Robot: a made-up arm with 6 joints. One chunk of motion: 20 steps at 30 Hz.
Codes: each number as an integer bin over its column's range. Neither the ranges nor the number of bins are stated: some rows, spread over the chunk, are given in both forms.
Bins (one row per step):
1: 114 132 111 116 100 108
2: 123 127 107 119 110 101
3: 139 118 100 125 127 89
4: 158 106 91 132 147 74
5: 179 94 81 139 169 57
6: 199 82 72 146 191 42
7: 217 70 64 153 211 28
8: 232 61 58 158 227 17
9: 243 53 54 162 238 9
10: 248 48 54 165 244 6
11: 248 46 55 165 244 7
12: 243 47 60 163 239 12
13: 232 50 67 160 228 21
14: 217 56 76 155 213 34
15: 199 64 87 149 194 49
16: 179 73 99 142 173 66
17: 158 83 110 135 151 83
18: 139 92 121 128 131 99
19: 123 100 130 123 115 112
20: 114 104 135 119 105 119
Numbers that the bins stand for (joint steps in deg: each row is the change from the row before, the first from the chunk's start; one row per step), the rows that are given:
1: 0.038 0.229 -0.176 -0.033 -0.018 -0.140
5: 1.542 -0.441 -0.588 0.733 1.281 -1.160
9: 3.022 -1.165 -0.959 1.500 2.580 -2.120
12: 3.022 -1.271 -0.876 1.533 2.599 -2.060
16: 1.542 -0.812 -0.341 0.833 1.356 -0.980
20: 0.038 -0.265 0.153 0.067 0.076 0.080
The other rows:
2: 0.246 0.141 -0.231 0.067 0.171 -0.280
3: 0.616 -0.018 -0.327 0.267 0.491 -0.520
4: 1.056 -0.229 -0.451 0.500 0.867 -0.820
6: 2.004 -0.653 -0.712 0.967 1.695 -1.460
7: 2.421 -0.865 -0.822 1.200 2.072 -1.740
8: 2.768 -1.024 -0.904 1.367 2.373 -1.960
10: 3.138 -1.253 -0.959 1.600 2.693 -2.180
11: 3.138 -1.288 -0.945 1.600 2.693 -2.160
13: 2.768 -1.218 -0.780 1.433 2.392 -1.880
14: 2.421 -1.112 -0.657 1.267 2.109 -1.620
15: 2.004 -0.971 -0.506 1.067 1.752 -1.320
17: 1.056 -0.635 -0.190 0.600 0.942 -0.640
18: 0.616 -0.476 -0.039 0.367 0.566 -0.320
19: 0.246 -0.335 0.084 0.200 0.265 -0.060

